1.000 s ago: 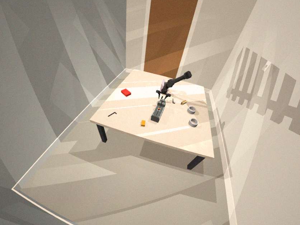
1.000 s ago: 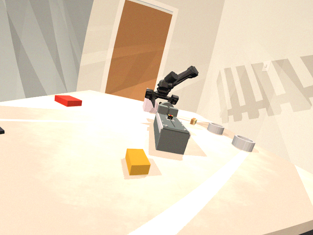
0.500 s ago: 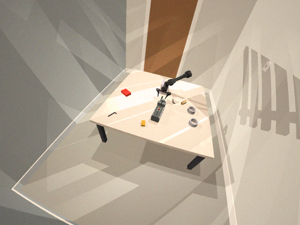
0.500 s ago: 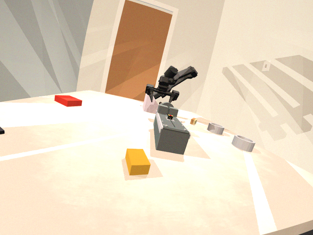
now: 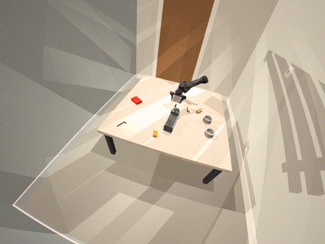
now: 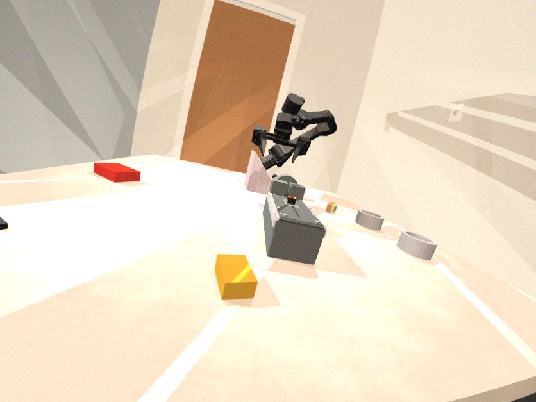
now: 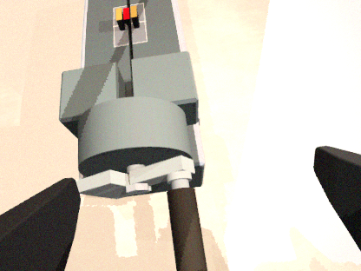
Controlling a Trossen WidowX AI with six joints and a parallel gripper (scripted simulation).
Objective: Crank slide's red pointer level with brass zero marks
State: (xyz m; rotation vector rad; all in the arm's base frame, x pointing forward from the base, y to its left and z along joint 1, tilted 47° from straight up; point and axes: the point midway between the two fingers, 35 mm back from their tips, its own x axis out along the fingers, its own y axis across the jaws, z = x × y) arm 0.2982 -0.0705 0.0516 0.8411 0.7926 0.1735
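Right now the dark brown crank handle is 2 cm behind my gripper tip, 1 cm to the left of it and 6 cm below it. Round my gripper tip: red pointer (17 cm ahead, 1 cm to the left, 8 cm below); then yellow block (37 cm ahead, 11 cm to the right, 15 cm below); then tan block (14 cm behind, 32 cm to the left, 14 cm below).
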